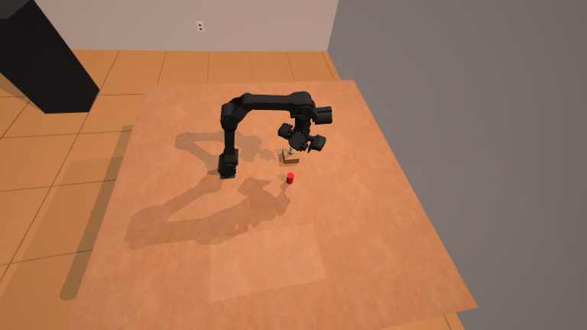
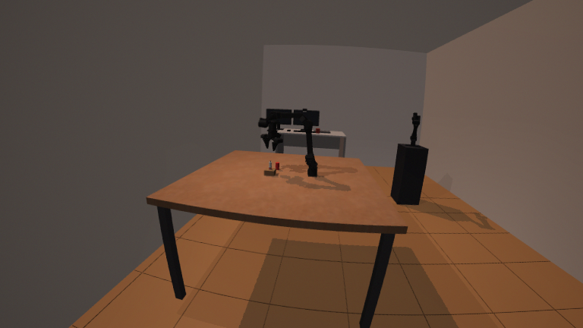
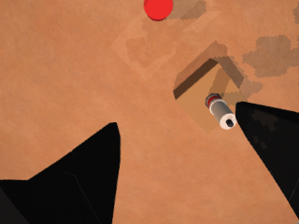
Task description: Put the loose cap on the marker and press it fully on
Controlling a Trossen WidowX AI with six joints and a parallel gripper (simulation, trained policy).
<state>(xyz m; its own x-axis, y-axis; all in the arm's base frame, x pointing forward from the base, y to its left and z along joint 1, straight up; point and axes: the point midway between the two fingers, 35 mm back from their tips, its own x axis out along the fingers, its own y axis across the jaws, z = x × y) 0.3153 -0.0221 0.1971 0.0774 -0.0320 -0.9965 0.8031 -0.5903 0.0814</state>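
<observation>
The red cap is 14 cm below my gripper tip, 6 cm to the right of it and 4 cm behind it. Also, from my gripper tip: tan holder block 14 cm below, 7 cm to the left, 2 cm behind.
</observation>
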